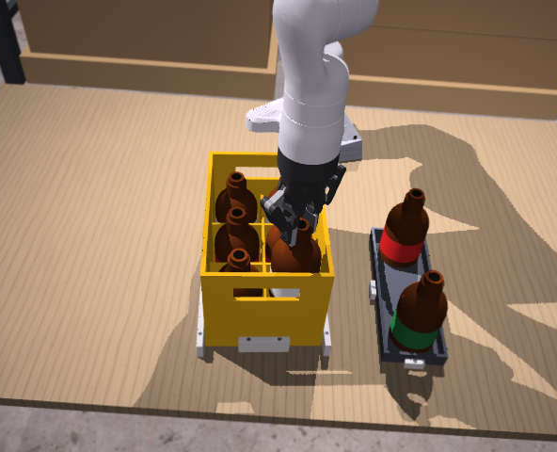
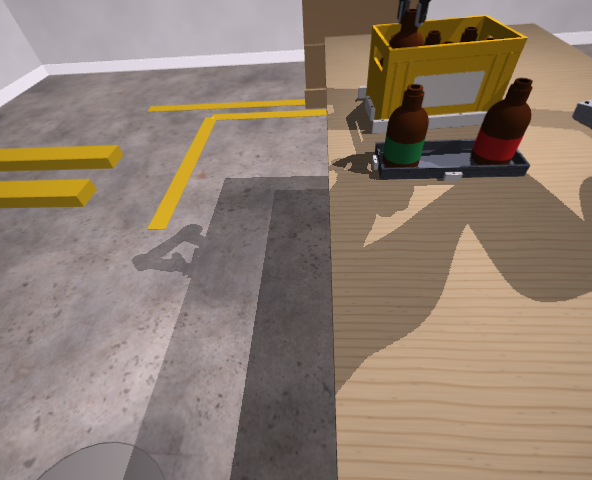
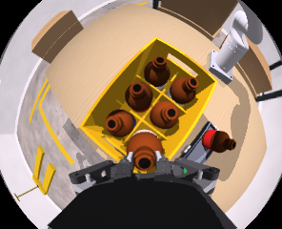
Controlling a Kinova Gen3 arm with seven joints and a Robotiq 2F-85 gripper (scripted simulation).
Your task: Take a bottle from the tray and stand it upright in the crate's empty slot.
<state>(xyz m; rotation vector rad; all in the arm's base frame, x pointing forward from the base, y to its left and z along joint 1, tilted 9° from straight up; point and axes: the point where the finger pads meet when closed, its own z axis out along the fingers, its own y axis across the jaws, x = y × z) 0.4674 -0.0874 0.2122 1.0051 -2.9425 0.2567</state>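
Now: hand 9 cm past the yellow crate, 4 cm to the left of it and 14 cm above it. Round my hand: red-labelled bottle 13 cm behind, 22 cm to the left, 14 cm below; then green-banded bottle 4 cm ahead, 20 cm to the left, 14 cm below; then tray 5 cm behind, 21 cm to the left, 21 cm below.
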